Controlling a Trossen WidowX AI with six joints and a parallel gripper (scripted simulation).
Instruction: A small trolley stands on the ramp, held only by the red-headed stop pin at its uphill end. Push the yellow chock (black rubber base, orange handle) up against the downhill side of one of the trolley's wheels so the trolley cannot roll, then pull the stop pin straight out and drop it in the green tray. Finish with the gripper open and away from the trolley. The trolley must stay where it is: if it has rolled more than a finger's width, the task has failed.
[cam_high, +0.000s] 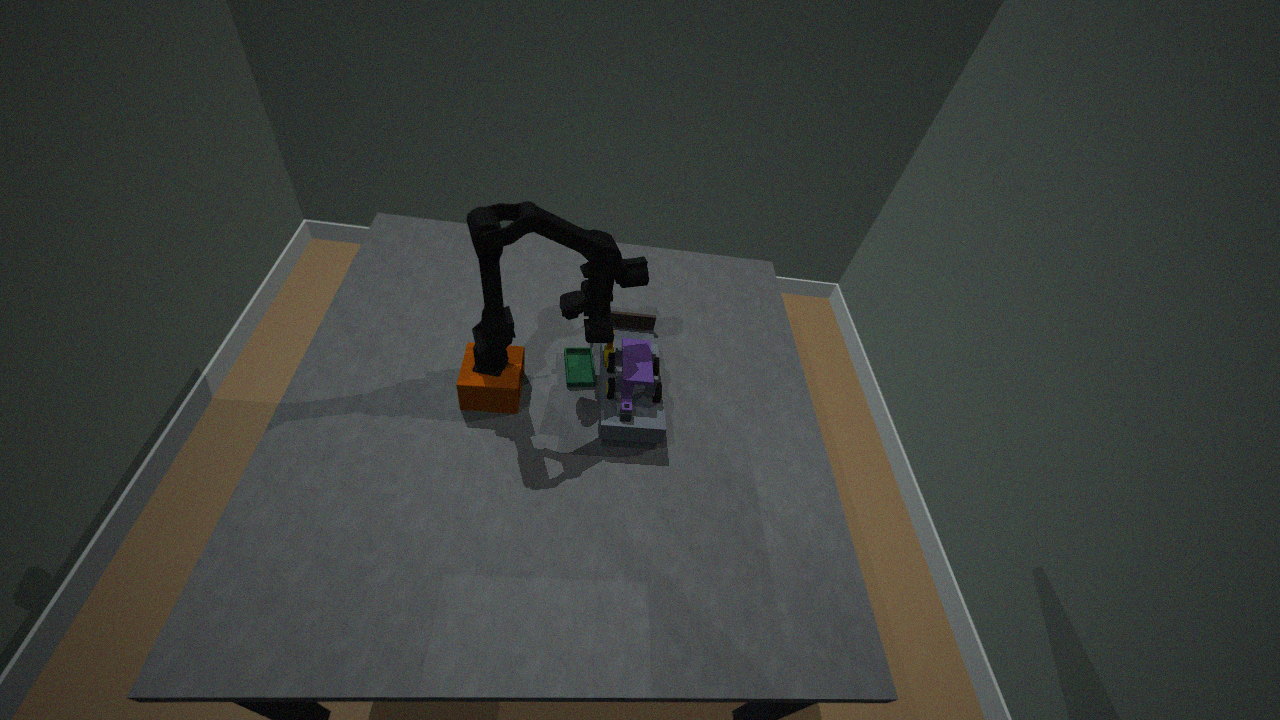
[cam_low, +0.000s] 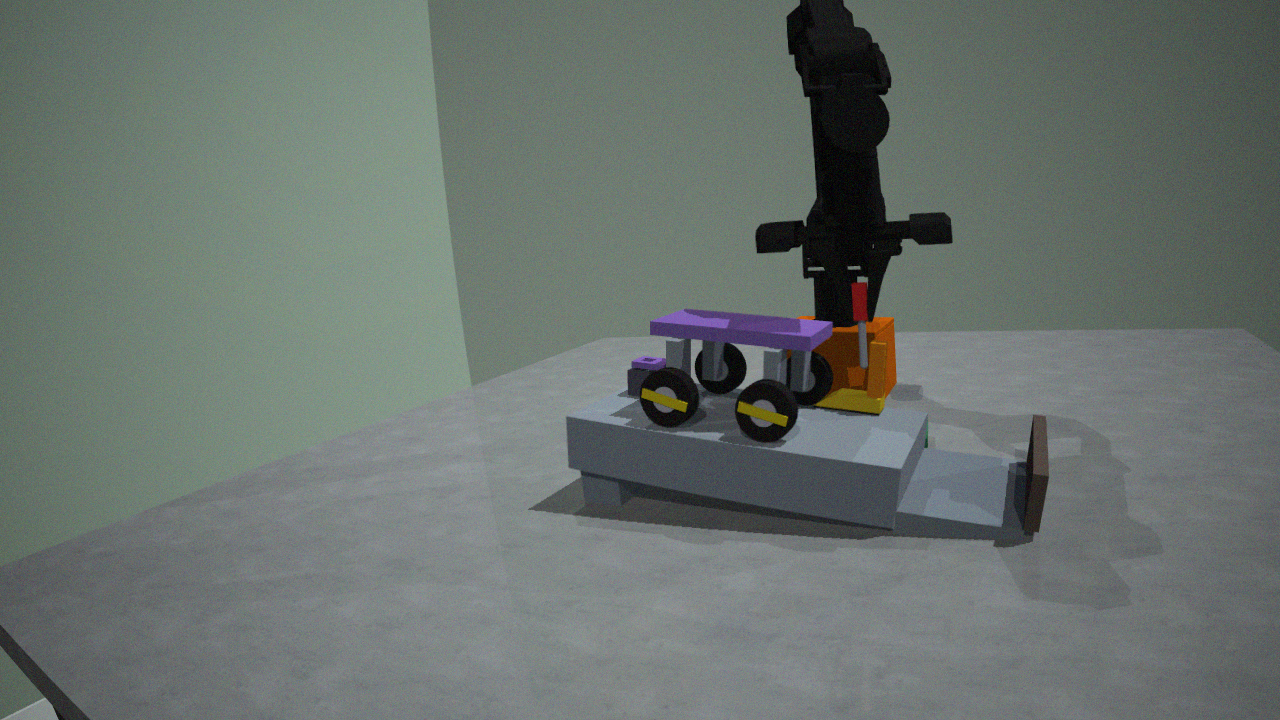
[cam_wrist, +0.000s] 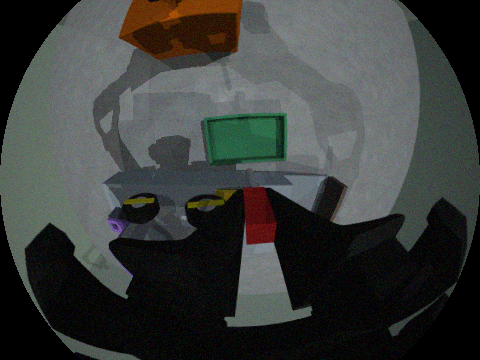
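The green tray is 20 mm behind my gripper tip and 140 mm below it. Also, from my gripper tip: trolley (120 mm ahead, 70 mm to the right, 20 mm below); then red-headed stop pin (right at my gripper tip); then yellow chock (50 mm ahead, 10 mm to the left, 50 mm below).
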